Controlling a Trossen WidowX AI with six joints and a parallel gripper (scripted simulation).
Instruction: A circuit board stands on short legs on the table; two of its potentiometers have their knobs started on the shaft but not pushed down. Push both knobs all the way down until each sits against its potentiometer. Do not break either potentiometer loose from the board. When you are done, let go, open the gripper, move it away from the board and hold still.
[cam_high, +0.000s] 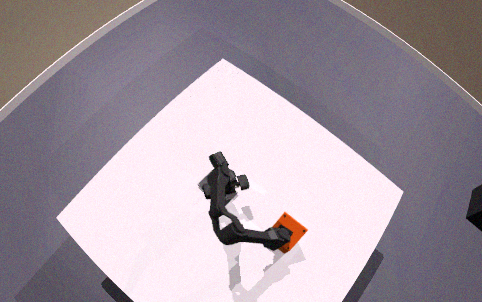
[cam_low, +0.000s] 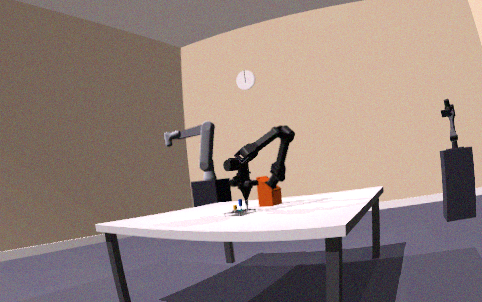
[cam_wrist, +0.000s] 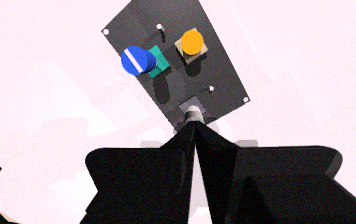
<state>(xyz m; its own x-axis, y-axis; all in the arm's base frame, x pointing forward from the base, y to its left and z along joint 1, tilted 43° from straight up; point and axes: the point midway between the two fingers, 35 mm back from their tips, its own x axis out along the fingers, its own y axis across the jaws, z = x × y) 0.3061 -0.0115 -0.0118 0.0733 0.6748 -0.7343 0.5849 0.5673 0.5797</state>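
Now: the blue knob 70 mm ahead of my gripper tip.
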